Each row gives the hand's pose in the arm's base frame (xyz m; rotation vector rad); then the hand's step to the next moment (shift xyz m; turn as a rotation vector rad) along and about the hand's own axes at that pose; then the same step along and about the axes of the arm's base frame.
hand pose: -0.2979 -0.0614 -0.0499 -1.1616 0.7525 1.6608
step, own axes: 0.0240 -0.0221 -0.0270 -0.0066 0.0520 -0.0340
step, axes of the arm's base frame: 0.0275 -0.0068 -0.0315 -0.0356 -0.0508 -0.0077
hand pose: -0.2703 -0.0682 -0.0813 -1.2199 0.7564 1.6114
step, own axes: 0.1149 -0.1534 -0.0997 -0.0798 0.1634 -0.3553
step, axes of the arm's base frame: 0.1723 0.0043 -0.1303 -0.0179 -0.3961 -0.0458
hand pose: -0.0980 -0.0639 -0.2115 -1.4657 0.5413 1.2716
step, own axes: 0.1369 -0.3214 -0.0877 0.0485 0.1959 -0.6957
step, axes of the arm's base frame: 0.3541 0.0657 -0.0021 0.1373 -0.6756 -0.2224
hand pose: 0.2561 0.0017 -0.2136 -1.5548 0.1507 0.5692
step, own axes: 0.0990 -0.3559 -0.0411 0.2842 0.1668 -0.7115
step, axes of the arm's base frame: 0.2504 0.0143 0.2743 0.3574 -0.6299 -0.3005
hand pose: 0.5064 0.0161 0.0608 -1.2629 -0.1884 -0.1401
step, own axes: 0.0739 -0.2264 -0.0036 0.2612 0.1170 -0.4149
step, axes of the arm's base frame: 0.0252 -0.0709 0.2260 0.3057 -0.3615 -0.1728
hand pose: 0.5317 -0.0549 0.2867 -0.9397 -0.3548 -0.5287
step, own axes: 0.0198 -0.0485 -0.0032 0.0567 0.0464 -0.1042
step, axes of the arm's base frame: -0.0113 -0.0313 0.0406 0.0792 -0.0802 -0.0593
